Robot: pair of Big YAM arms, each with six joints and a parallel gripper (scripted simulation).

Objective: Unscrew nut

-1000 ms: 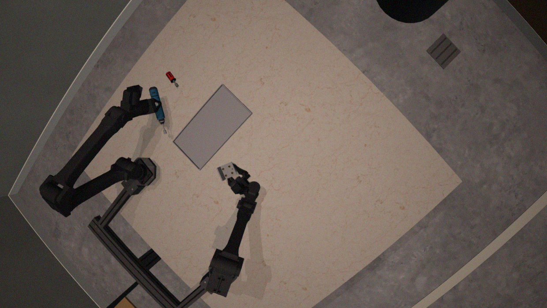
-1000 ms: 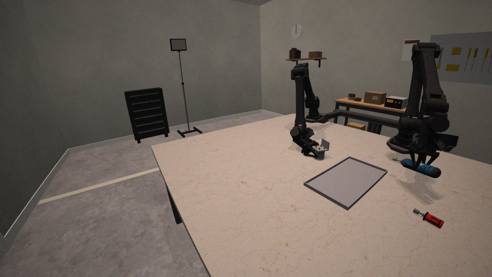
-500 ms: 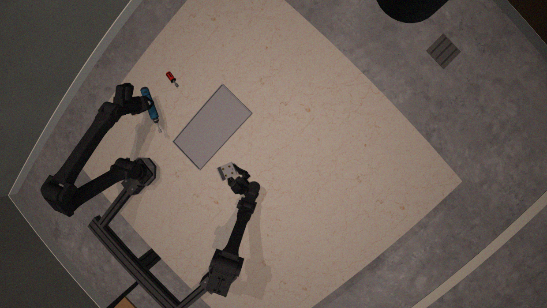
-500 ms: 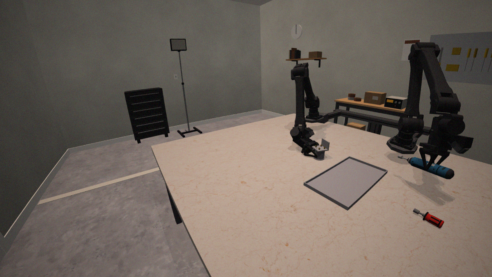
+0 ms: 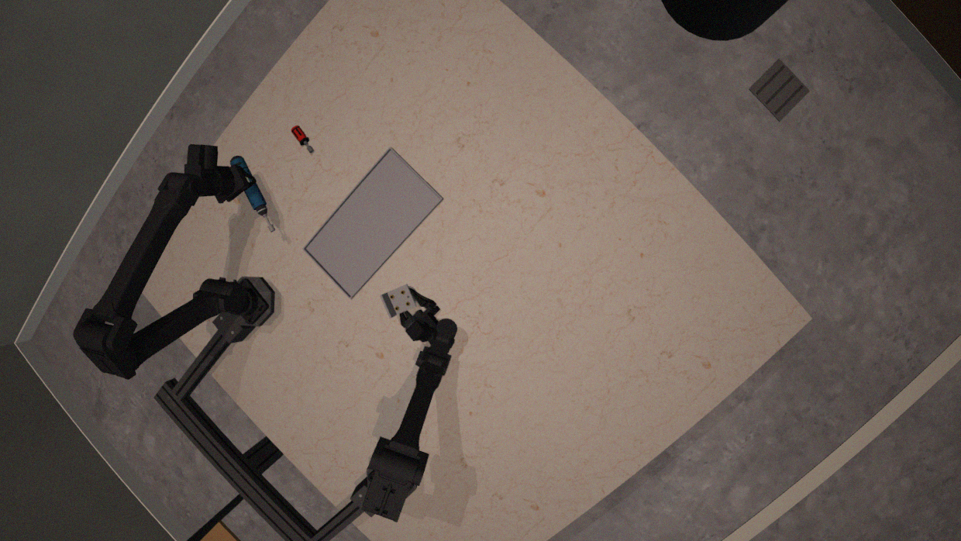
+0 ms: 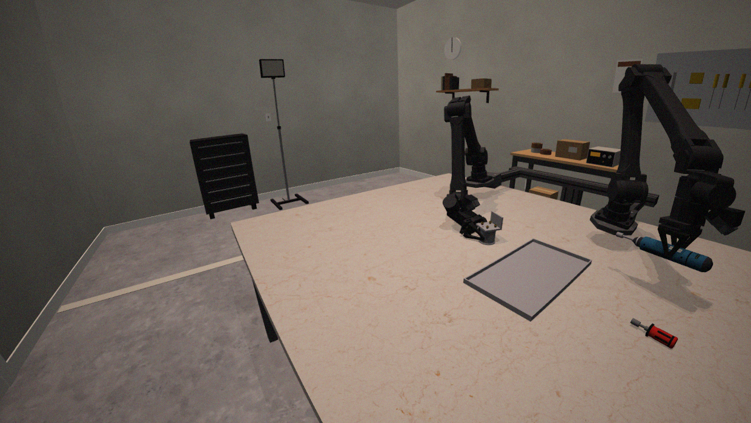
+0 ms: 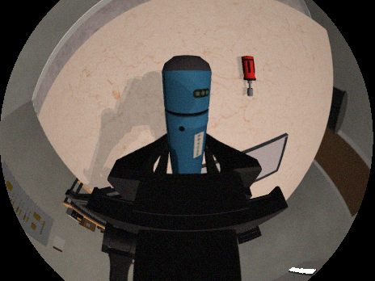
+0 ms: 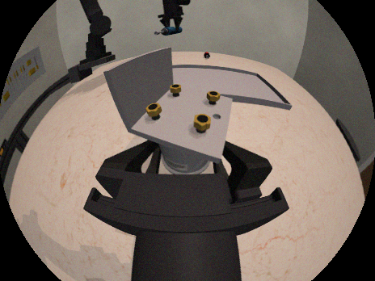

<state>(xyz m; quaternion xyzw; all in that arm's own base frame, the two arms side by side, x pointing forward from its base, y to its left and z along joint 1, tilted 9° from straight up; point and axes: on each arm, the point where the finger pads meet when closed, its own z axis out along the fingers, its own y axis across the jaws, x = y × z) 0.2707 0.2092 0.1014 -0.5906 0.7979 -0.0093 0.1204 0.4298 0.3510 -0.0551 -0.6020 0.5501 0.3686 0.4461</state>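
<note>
The joint module lies 10 mm above my right hand. Also, from my right hand: flat grey tray: 50 mm ahead, 240 mm to the left, 20 mm below; then red-handled screwdriver: 50 mm ahead, 580 mm to the left, 10 mm below; then grey bracket: 50 mm above.
</note>
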